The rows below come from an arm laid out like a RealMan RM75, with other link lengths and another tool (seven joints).
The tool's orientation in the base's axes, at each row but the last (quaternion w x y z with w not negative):
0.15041 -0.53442 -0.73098 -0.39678
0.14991 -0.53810 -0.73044 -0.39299
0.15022 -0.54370 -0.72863 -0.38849
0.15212 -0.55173 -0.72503 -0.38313
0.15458 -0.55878 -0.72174 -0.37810
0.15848 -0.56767 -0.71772 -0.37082
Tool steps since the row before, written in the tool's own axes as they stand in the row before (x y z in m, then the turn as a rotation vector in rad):
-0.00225 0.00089 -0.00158 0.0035 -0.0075 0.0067
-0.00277 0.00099 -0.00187 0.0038 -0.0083 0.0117
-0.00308 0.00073 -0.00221 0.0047 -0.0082 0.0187
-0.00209 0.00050 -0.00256 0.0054 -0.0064 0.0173
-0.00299 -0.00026 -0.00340 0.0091 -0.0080 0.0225
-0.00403 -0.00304 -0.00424 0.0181 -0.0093 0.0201
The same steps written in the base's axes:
0.00134 -0.00256 -0.00006 -0.0067 0.0064 -0.0052
0.00155 -0.00312 -0.00016 -0.0065 0.0102 -0.0085
0.00133 -0.00361 -0.00024 -0.0054 0.0159 -0.0125
0.00066 -0.00323 0.00054 -0.0042 0.0156 -0.0104
0.00006 -0.00453 0.00024 -0.0059 0.0217 -0.0121
-0.00242 -0.00607 -0.00082 -0.0103 0.0262 -0.0051

